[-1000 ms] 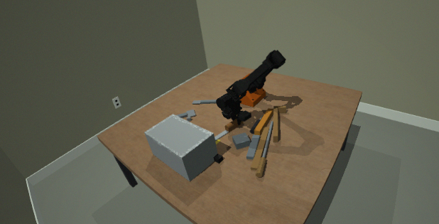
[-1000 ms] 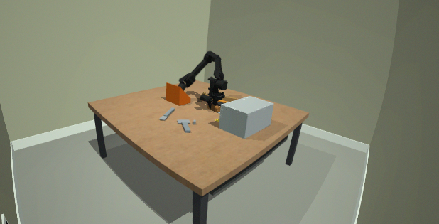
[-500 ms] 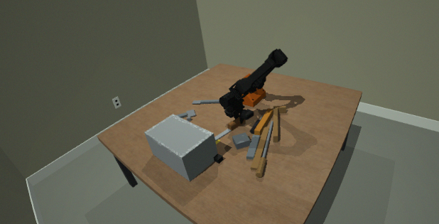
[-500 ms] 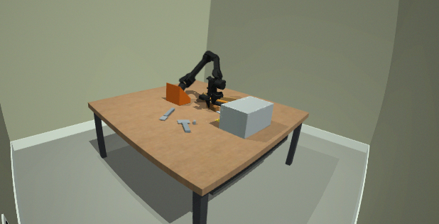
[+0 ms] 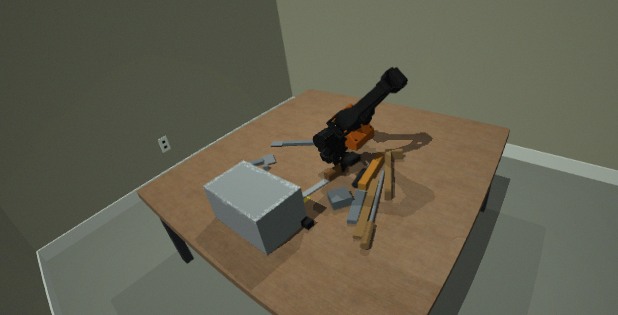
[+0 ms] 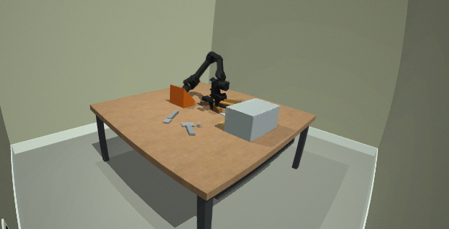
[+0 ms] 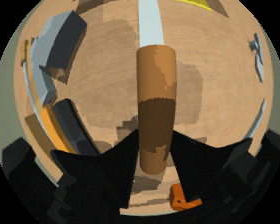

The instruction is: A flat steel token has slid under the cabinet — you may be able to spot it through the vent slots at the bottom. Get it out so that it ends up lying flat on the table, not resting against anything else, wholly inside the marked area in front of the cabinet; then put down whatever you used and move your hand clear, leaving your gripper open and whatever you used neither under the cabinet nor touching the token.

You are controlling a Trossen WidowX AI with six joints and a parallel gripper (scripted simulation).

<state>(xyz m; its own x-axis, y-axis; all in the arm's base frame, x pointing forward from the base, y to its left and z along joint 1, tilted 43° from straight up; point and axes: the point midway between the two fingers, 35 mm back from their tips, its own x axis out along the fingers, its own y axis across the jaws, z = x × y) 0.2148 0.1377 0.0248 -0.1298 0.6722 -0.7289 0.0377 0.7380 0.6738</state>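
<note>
Right now my gripper tip is 7 cm past the orange bar, 11 cm to the right of it and 1 cm below it. From my gripper tip the other things lie so: grey block 14 cm ahead, 12 cm to the left, 1 cm above; wooden stick 10 cm ahead, 22 cm to the left; grey t-piece 17 cm ahead, 34 cm to the right.
</note>
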